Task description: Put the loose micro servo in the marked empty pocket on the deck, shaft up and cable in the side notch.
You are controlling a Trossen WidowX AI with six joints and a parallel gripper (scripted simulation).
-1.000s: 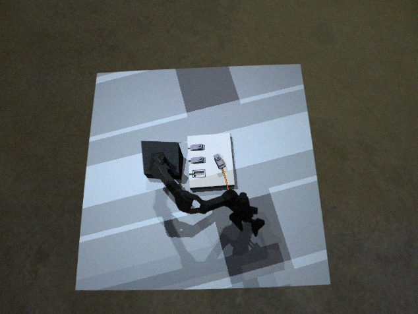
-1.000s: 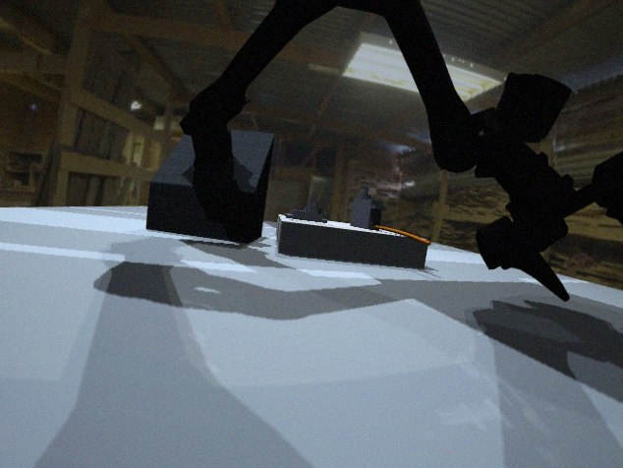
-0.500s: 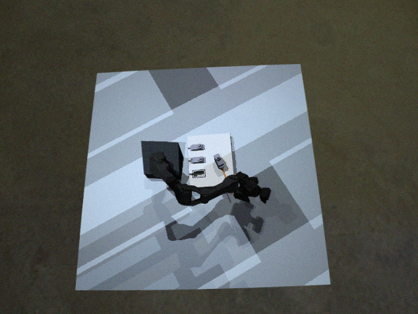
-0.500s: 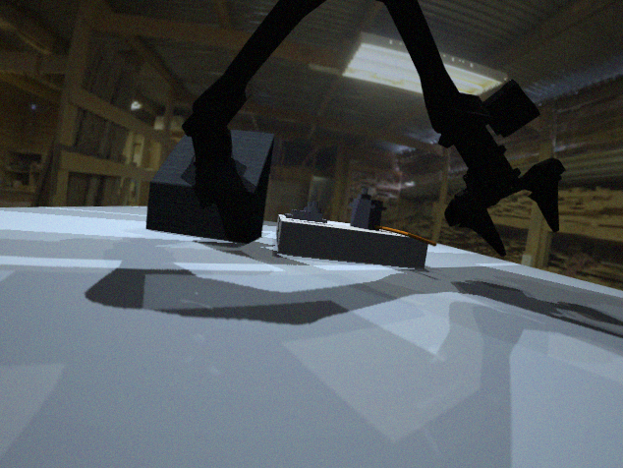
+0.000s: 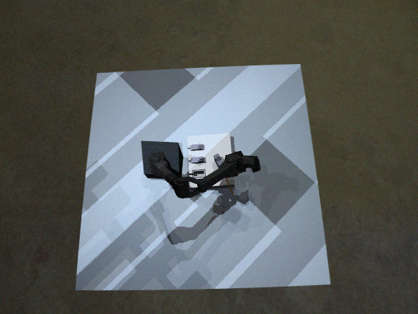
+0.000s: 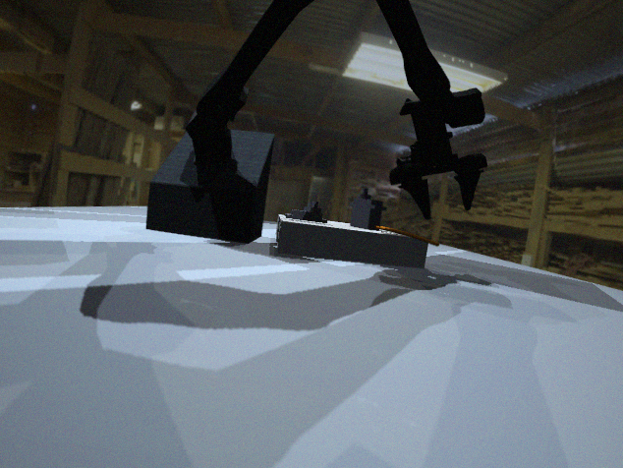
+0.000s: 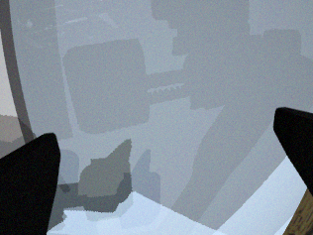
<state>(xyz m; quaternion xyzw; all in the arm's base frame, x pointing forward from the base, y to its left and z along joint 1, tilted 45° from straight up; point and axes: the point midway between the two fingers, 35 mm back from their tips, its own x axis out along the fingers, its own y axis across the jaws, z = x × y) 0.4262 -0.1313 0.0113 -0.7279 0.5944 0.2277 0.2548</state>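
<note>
Right now my gripper tip is 14 cm past the white deck, 11 cm to the right of it and 7 cm above it.
</note>
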